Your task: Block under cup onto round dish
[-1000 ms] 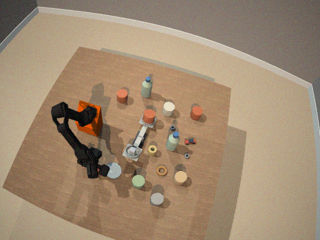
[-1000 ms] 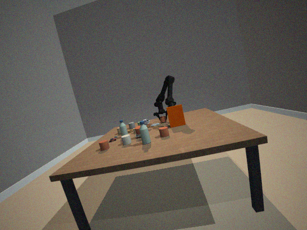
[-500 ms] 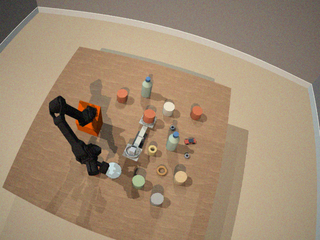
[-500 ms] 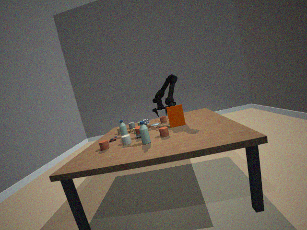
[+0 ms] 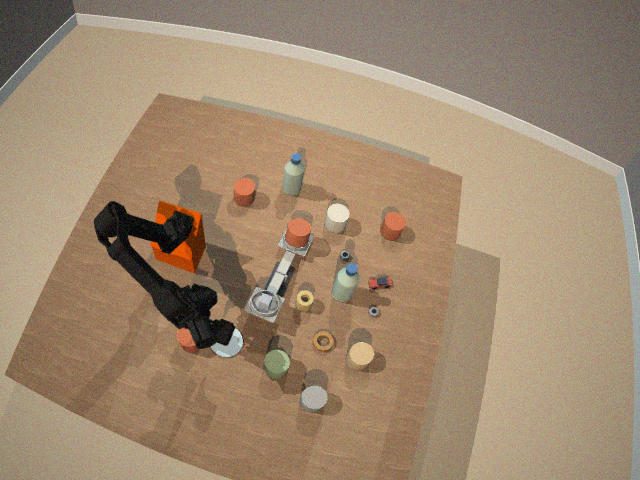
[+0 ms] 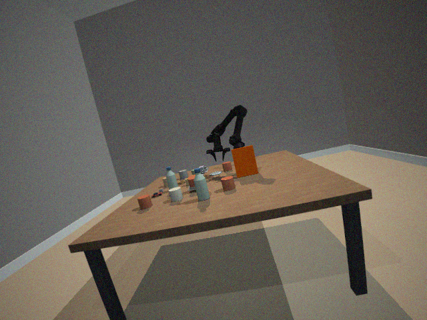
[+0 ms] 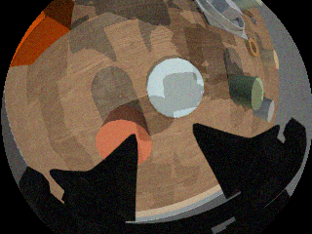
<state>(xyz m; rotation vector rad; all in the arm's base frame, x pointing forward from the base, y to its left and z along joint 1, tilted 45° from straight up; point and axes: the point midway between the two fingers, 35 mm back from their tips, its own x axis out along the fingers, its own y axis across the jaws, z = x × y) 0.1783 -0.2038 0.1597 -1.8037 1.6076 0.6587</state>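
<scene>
Now: gripper tip 50 mm short of the round pale blue dish, 20 mm to the right of it and 90 mm above it. The rest, counted from my gripper tip: cup (50 mm behind, 40 mm to the right, 50 mm below); balance (140 mm ahead, 280 mm to the left, 70 mm below); balance beam (130 mm ahead, 280 mm to the left, 50 mm below).
</scene>
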